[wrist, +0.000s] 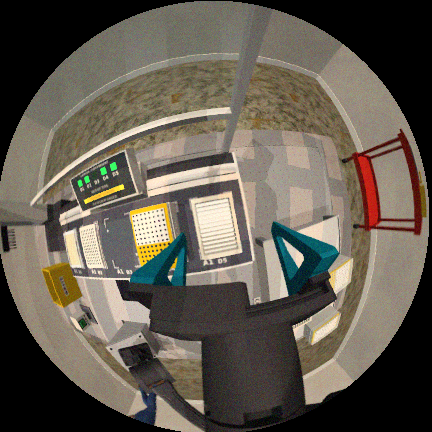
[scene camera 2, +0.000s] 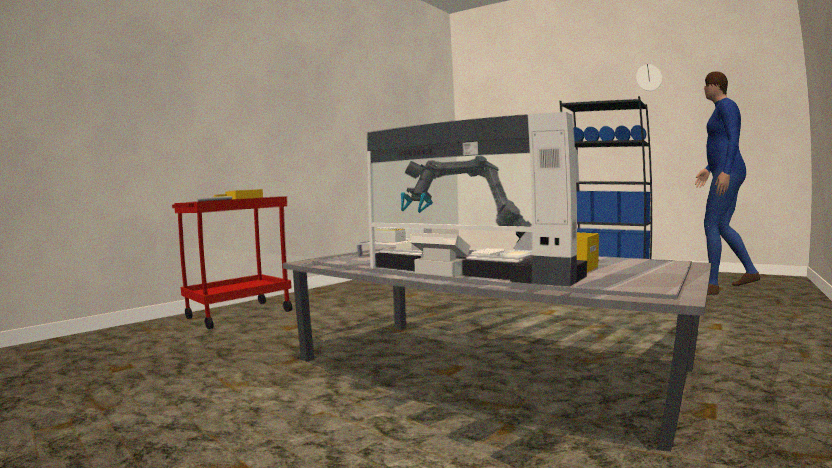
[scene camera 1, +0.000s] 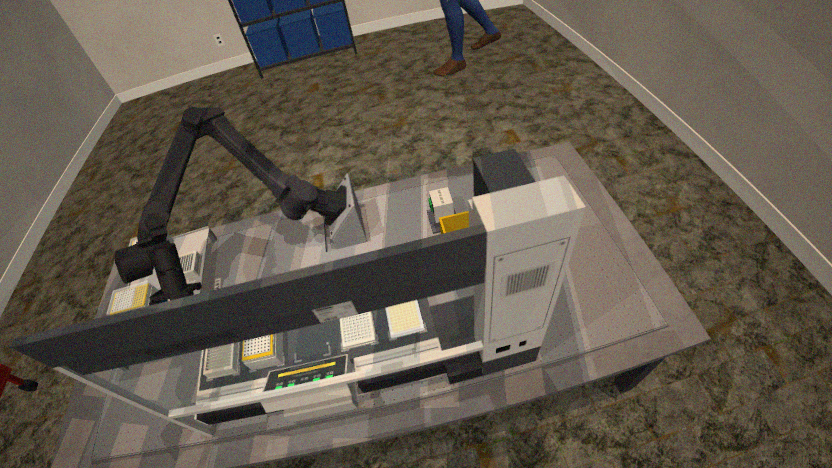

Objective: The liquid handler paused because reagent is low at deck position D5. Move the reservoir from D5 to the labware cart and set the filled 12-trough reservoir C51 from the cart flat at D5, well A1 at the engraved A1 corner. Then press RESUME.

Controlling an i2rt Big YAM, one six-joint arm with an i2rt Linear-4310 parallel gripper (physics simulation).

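Frame: origin at the arm's base, x down, y right, z back, level; centimetres.
Seen in the pictures: gripper, fingertip midpoint: (wrist: 229, 231) (scene camera 2: 410, 211); arm's base at its link origin: (wrist: 135, 353) (scene camera 2: 528, 234) (scene camera 1: 337, 206).
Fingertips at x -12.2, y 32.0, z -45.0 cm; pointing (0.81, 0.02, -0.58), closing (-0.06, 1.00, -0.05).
Note:
Offsets run from my fingertips to a thing's middle. "spot": to the spot under its first point.
A white reservoir with long parallel troughs {dx +14.8, dy -0.7, dz +0.4 cm} (wrist: 216, 227) (scene camera 1: 219, 359) sits at D5, beside the engraved "A1 D5"; it looks flat. I cannot read a label on it. My gripper (wrist: 229, 231) (scene camera 2: 413, 209) is open and empty, high above the deck; its fingers are hidden behind the dark top panel in scene camera 1. The white labware cart (wrist: 325, 225) (scene camera 1: 197, 235) stands beside the D5 end. A slatted white piece {dx +14.6, dy +21.9, dz +31.2 cm} (scene camera 1: 189, 263) is on it, mostly hidden by my gripper in the wrist view. The tilted control screen (wrist: 105, 182) (scene camera 1: 308, 372) shows green marks and a yellow bar; RESUME is not legible.
A yellow-rimmed tip box (wrist: 150, 225) (scene camera 1: 257, 346) stands at D4, next to D5. White plates (wrist: 92, 245) (scene camera 1: 405, 318) stand farther along. Yellow-edged boxes {dx +10.4, dy +33.4, dz +18.3 cm} (wrist: 341, 275) (scene camera 1: 129, 298) are at the labware cart. The handler's dark top panel {spot: dx -28.1, dy -35.8, dz -15.0 cm} (scene camera 2: 448, 136) and post {dx -1.7, dy +3.2, dz -19.0 cm} (wrist: 242, 75) border the deck.

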